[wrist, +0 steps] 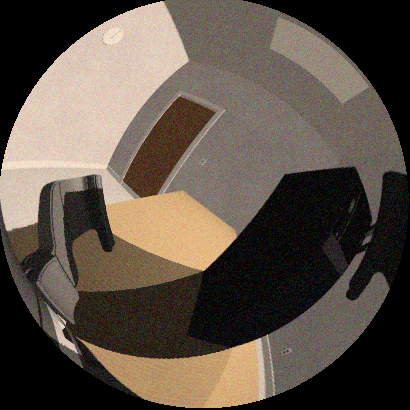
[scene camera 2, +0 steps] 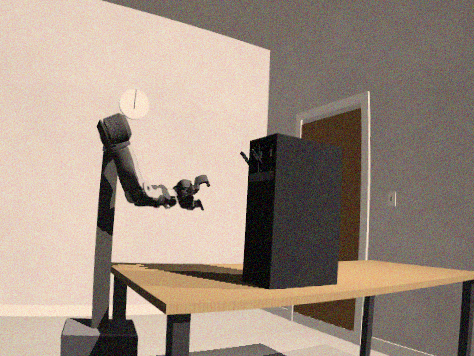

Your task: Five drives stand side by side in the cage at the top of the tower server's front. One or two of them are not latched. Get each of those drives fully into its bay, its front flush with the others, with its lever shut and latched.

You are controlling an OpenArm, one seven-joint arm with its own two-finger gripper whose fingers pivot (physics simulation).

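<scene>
The black tower server (scene camera 2: pixel 305 215) (wrist: pixel 250 285) stands upright on the table. Its drive cage (scene camera 2: pixel 268 162) is at the top of the front, dark in both views; the five drives cannot be told apart. A lever (scene camera 2: pixel 245 158) sticks out forward and up from the cage in the scene view, and more lever shapes (scene camera 2: pixel 257 154) show at the cage front. In the wrist view two thin bars (wrist: pixel 368 234) stick out beside the right finger. My gripper (scene camera 2: pixel 204 196) (wrist: pixel 204 232) is open and empty, in front of the tower, lower than the cage and apart from it.
The wooden table (scene camera 2: pixel 400 272) (wrist: pixel 165 220) carries the tower, with a shadow across its top. The arm's column (scene camera 2: pixel 101 270) stands beyond the table's left end. A brown door (scene camera 2: pixel 327 135) (wrist: pixel 170 145) is in the wall behind. A round clock (scene camera 2: pixel 134 104) (wrist: pixel 113 36) hangs on the pale wall.
</scene>
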